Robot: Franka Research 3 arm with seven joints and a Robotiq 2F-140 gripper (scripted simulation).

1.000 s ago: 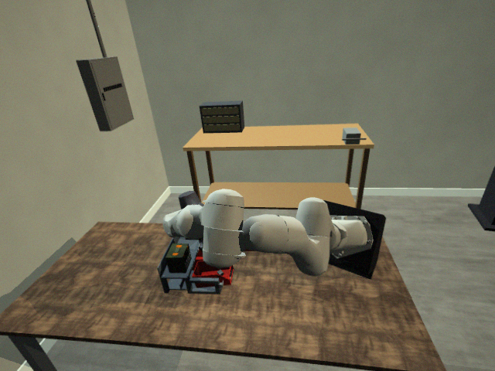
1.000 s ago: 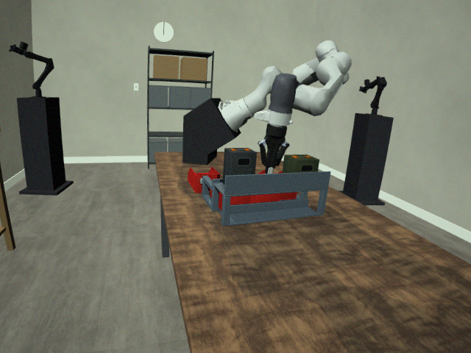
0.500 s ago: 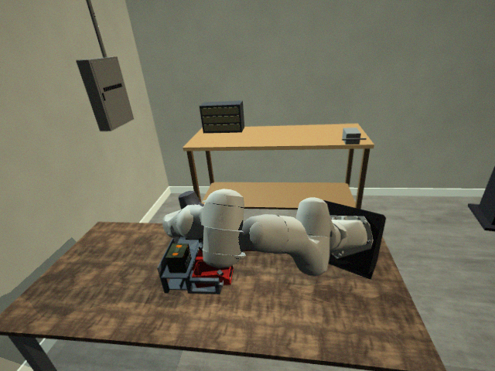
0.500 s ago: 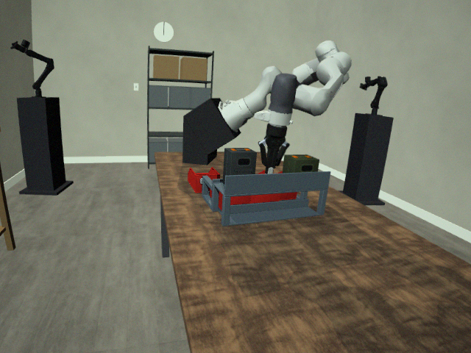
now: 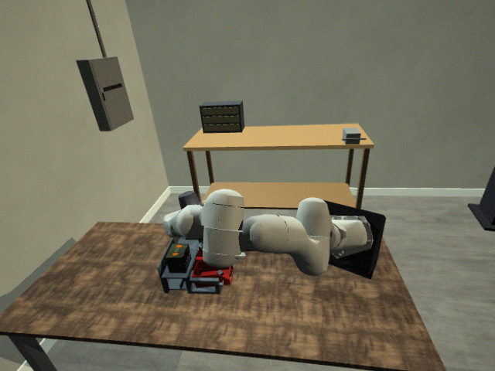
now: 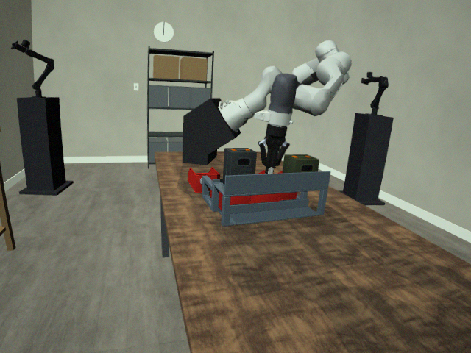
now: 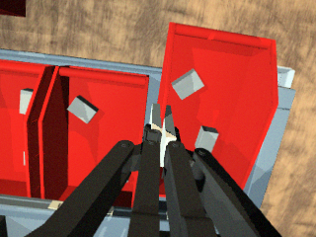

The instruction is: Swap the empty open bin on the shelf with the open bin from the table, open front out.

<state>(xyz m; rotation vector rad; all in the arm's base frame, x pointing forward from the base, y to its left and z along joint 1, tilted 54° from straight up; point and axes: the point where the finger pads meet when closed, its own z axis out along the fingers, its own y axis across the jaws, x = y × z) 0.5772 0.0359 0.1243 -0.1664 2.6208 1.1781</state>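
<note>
Now: the grey shelf floor 100 mm ahead of my hand, 40 mm to the right of it and 90 mm below it. Round my hand: olive box 130 mm ahead, 80 mm to the left, 50 mm above; dark grey box 180 mm ahead, 150 mm to the right, 70 mm above; shelf back board 220 mm ahead, 10 mm to the right, 40 mm above.
</note>
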